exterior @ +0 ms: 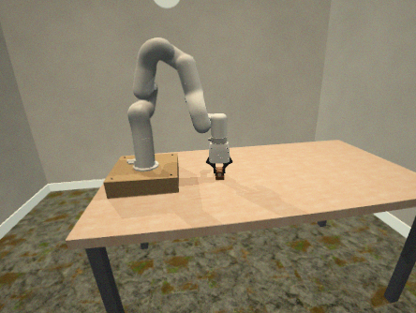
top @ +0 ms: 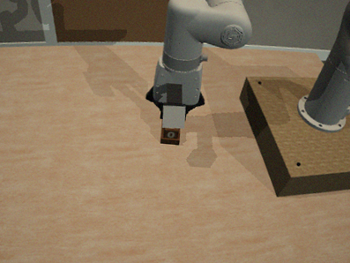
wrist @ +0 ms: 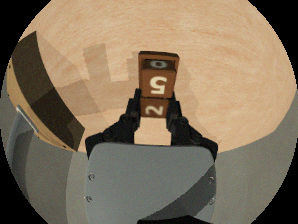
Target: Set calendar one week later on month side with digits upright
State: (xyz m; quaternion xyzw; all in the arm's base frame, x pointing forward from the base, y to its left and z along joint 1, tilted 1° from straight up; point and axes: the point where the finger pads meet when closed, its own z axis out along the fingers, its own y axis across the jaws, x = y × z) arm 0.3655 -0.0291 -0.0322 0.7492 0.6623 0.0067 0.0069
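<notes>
My gripper is now 1 cm above the cube. The rest, counted from my hand: brown tray (2 cm to the left, 3 cm below).
</notes>
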